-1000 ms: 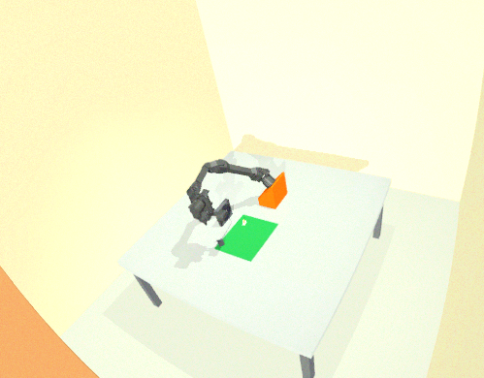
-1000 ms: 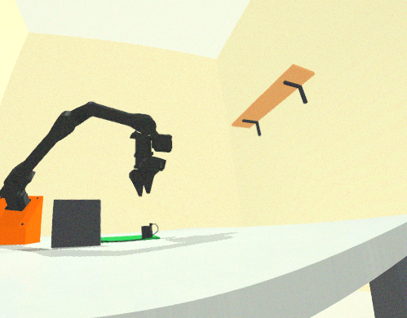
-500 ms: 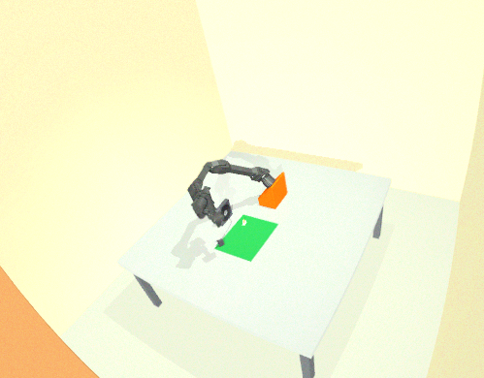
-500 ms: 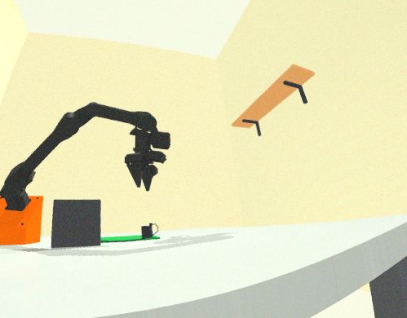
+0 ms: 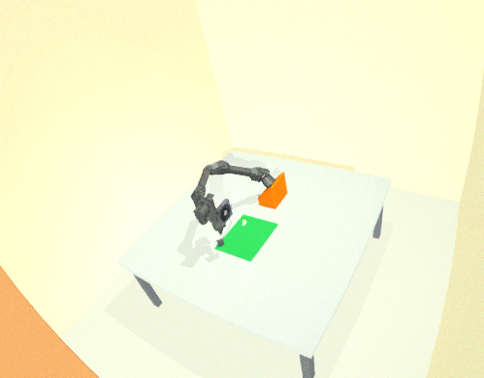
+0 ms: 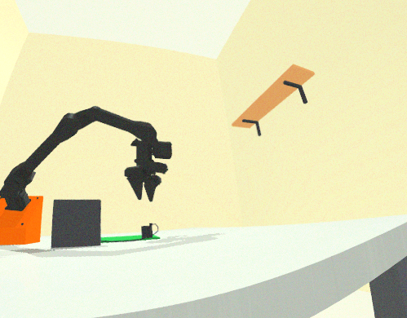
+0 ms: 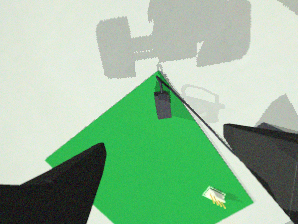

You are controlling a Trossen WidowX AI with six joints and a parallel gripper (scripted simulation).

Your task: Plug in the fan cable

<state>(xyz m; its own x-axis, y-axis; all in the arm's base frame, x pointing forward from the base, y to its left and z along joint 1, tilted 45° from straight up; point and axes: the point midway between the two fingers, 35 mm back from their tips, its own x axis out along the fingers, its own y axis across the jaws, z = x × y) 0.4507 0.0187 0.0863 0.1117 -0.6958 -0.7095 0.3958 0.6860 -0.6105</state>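
Right now the dark fan plug is 1 cm to the right of my gripper tip and 10 cm below it. From my gripper tip the other things lie so: green board: 12 cm behind, 8 cm to the left, 14 cm below; white four-pin header: 20 cm behind, 13 cm below; dark square fan: 18 cm behind, 12 cm to the right, 7 cm below.
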